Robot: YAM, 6 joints.
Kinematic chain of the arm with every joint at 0, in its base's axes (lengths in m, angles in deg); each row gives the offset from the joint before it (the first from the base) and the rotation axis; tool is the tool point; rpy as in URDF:
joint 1: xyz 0 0 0.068 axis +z
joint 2: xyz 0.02 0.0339 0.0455 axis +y
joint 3: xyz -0.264 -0.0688 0 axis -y
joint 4: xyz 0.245 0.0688 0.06 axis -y
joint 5: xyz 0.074 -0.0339 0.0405 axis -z
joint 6: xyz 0.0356 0 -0.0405 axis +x
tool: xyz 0 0 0 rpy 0 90 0
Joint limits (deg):
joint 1: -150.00..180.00
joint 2: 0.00..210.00
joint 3: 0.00..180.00
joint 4: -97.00..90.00
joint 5: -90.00..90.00
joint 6: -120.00..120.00
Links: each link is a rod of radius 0.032 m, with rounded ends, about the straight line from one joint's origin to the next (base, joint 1, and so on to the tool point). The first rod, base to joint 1, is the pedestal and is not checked.
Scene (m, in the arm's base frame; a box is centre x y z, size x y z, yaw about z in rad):
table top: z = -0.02
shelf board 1: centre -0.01 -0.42 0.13 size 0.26 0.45 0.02 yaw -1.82
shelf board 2: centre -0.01 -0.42 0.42 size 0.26 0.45 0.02 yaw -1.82
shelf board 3: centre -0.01 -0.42 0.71 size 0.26 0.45 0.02 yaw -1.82
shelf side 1: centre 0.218 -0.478 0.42 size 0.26 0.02 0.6 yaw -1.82
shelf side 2: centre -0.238 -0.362 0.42 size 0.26 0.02 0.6 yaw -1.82
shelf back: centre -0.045 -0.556 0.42 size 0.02 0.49 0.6 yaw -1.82
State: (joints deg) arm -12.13 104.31 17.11 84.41 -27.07 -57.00
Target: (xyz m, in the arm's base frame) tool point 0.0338 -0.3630 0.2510
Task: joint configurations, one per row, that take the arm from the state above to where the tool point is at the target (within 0.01 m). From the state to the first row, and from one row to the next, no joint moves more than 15 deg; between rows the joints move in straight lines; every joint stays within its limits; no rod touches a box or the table.
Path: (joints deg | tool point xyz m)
1: -27.00 104.14 23.22 84.17 -25.40 -57.00 | 0.2639 -0.1173 0.1431
2: -41.87 103.96 29.33 83.92 -23.74 -57.00 | 0.2417 -0.1973 0.1666
3: -56.74 103.79 35.44 83.68 -22.07 -57.00 | 0.1934 -0.2705 0.1926
4: -71.61 103.62 41.55 83.43 -20.41 -57.00 | 0.1222 -0.3281 0.2208
5: -86.48 103.44 47.66 83.19 -18.74 -57.00 | 0.0338 -0.3630 0.2510

